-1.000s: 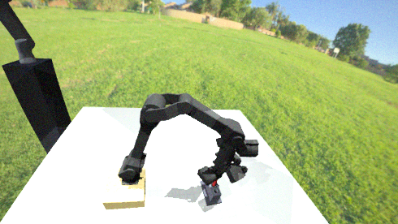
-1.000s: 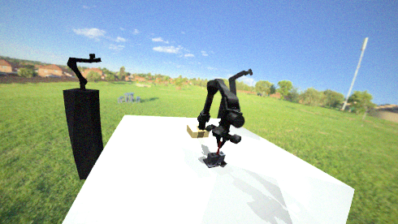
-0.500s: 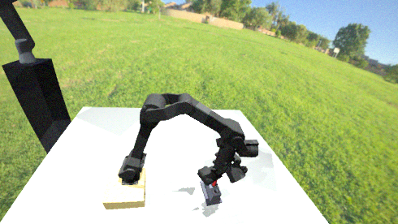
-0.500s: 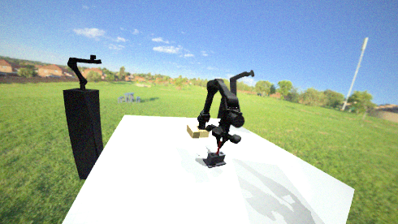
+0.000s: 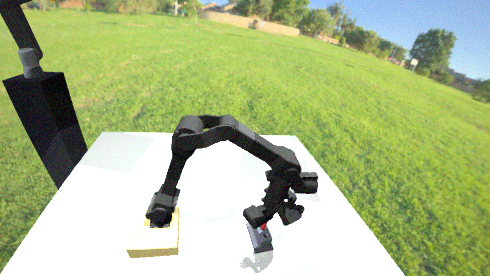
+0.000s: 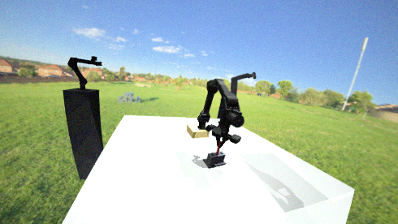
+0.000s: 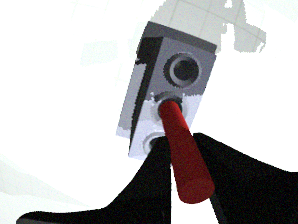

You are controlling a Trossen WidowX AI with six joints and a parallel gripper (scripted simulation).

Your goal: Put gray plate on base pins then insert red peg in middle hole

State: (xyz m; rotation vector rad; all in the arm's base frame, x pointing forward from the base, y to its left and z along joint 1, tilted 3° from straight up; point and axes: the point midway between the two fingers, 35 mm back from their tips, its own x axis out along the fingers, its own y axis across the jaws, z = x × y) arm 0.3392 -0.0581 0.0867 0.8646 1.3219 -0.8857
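Right now my gripper tip is right at the red peg. From my gripper tip the other things lie so: gray plate 5 cm below; then gray base 9 cm below.
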